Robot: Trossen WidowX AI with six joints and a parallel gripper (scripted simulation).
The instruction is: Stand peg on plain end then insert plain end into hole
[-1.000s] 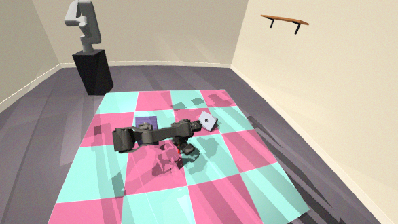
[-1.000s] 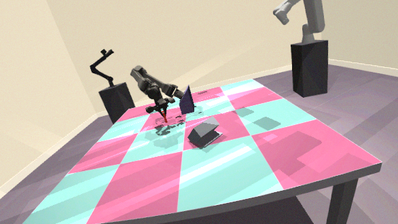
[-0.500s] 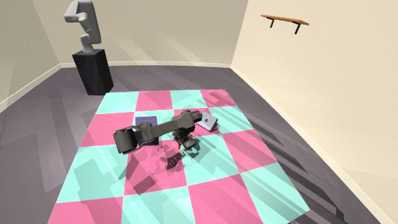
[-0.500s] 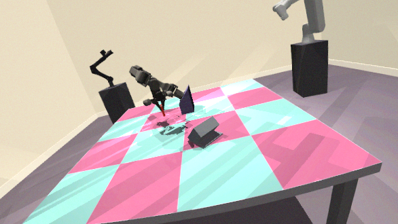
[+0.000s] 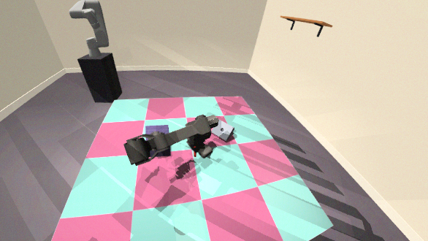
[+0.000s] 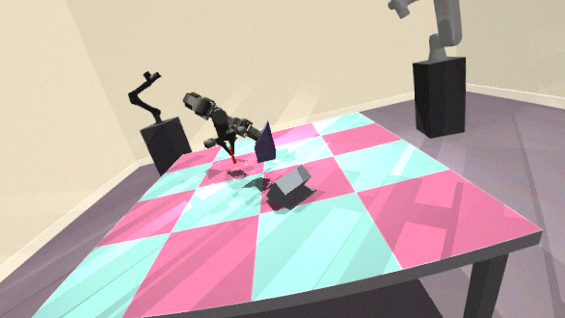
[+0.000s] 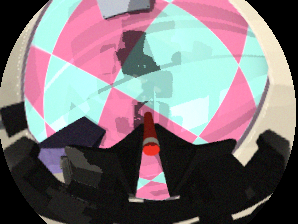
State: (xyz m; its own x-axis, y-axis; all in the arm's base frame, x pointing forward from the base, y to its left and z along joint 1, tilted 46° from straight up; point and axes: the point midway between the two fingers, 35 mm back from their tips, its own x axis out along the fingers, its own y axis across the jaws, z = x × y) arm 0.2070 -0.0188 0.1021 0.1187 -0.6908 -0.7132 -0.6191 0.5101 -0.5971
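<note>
Right now the sloped grey panel is 21 cm ahead of my gripper tip, 25 cm to the left of it and 8 cm below it. Also, from my gripper tip: red peg 2 cm above.
</note>
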